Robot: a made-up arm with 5 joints.
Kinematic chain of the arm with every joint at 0, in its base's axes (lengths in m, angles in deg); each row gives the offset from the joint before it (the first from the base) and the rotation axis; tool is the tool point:
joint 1: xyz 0 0 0.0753 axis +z
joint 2: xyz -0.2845 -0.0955 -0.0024 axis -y
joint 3: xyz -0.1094 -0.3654 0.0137 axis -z
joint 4: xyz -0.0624 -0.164 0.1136 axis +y
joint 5: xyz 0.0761 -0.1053 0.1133 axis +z
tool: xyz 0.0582 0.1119 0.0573
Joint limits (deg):
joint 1: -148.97..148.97
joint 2: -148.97..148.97
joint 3: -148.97..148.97
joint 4: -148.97..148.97
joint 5: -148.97..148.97
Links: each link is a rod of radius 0.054 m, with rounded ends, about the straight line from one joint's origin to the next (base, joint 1, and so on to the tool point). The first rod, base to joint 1, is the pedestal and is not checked.
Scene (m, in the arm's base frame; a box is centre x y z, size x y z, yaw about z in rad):
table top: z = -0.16
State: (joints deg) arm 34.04 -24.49 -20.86 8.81 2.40
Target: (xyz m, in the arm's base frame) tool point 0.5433 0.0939 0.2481
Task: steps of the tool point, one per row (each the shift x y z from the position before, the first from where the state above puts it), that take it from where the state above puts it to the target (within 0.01 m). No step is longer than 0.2 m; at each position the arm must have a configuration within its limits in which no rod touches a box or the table.
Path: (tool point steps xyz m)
1: 0.1397 0.0847 -0.0100
2: 0.1093 0.1177 -0.0114
3: 0.0720 0.1408 -0.0127
4: 0.0304 0.1523 -0.0138
5: -0.0118 0.1525 -0.0150

